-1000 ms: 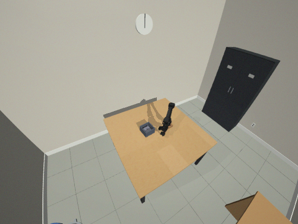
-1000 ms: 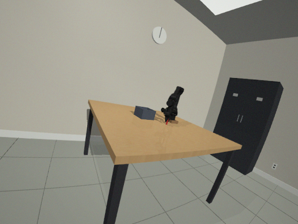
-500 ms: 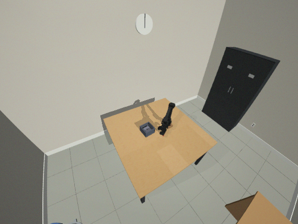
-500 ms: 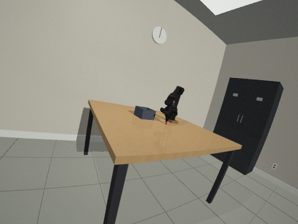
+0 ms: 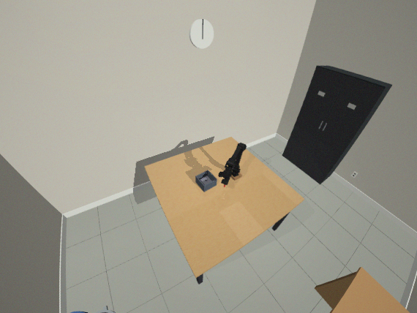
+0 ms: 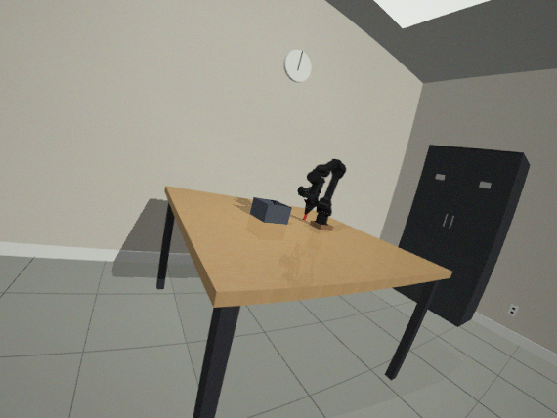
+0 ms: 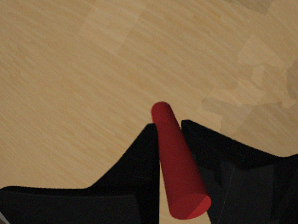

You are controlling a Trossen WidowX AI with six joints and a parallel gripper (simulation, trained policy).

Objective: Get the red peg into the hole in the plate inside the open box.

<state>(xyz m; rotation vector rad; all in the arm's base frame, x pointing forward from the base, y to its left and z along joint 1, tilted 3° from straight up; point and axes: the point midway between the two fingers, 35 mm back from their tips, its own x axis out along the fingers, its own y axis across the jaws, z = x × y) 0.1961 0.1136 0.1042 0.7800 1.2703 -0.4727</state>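
My gripper tip is 14 cm short of the grey plate, 15 cm to the left of it and 4 cm above it. Round my gripper tip: red peg: 1 cm above; grey box: 14 cm ahead, 15 cm to the right, 6 cm below.
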